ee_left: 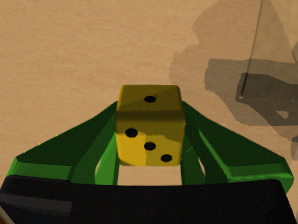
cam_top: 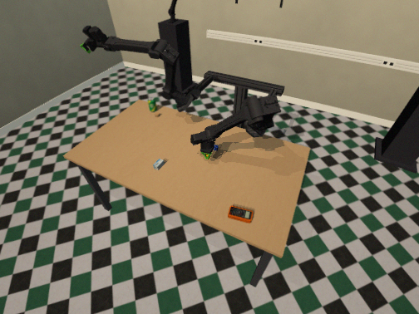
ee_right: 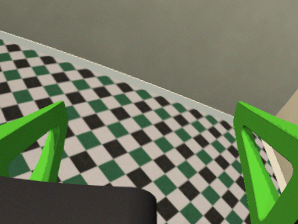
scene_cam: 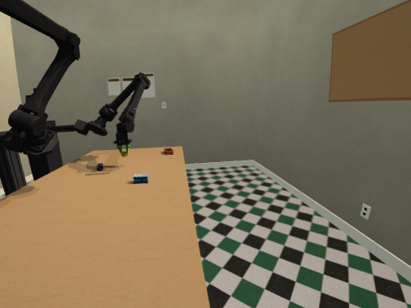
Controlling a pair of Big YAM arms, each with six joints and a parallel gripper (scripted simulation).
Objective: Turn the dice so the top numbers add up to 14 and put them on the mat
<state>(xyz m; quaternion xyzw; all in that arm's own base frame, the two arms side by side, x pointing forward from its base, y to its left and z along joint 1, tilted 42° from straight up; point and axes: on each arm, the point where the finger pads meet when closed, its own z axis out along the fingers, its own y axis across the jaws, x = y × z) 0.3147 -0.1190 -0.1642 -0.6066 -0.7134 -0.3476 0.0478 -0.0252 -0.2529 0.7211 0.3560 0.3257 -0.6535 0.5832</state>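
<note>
Right now the black die is 140 mm behind my left hand, 70 mm to the right of it and 60 mm below it. Round my left hand: blue die 160 mm behind, 60 mm below, 30 mm to the right; then tan mat 140 mm behind, 80 mm below, 70 mm to the right; then yellow die right at my left hand.
</note>
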